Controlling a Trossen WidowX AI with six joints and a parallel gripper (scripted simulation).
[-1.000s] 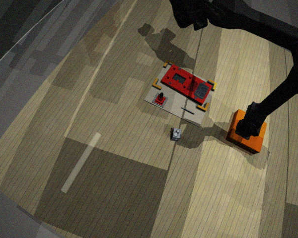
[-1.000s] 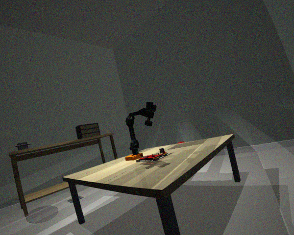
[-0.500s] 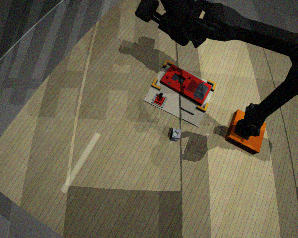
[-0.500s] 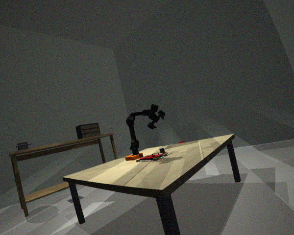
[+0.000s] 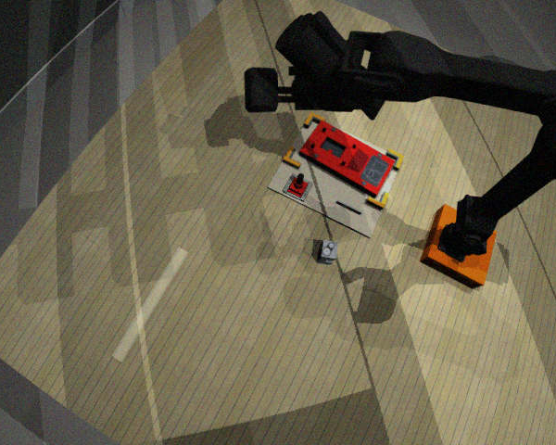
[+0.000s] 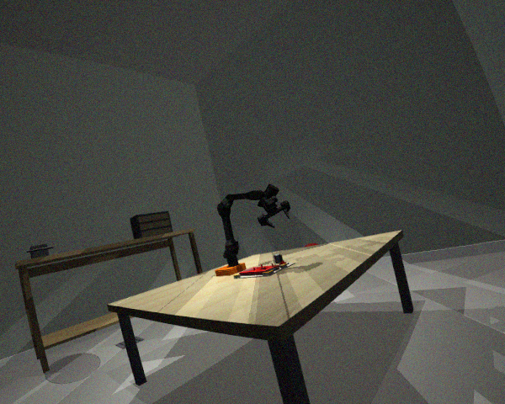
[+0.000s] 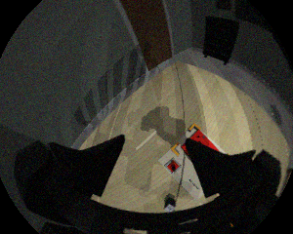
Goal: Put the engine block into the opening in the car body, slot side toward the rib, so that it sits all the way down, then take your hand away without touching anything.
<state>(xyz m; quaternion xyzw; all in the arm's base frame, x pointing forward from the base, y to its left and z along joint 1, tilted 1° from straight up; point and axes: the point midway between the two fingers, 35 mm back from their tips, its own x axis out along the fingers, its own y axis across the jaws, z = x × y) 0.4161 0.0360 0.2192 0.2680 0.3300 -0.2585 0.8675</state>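
My gripper tip is 210 mm past the grey engine block, 140 mm to the right of it and 210 mm above it. Round my gripper tip: grey plate 140 mm behind, 70 mm to the right, 220 mm below.
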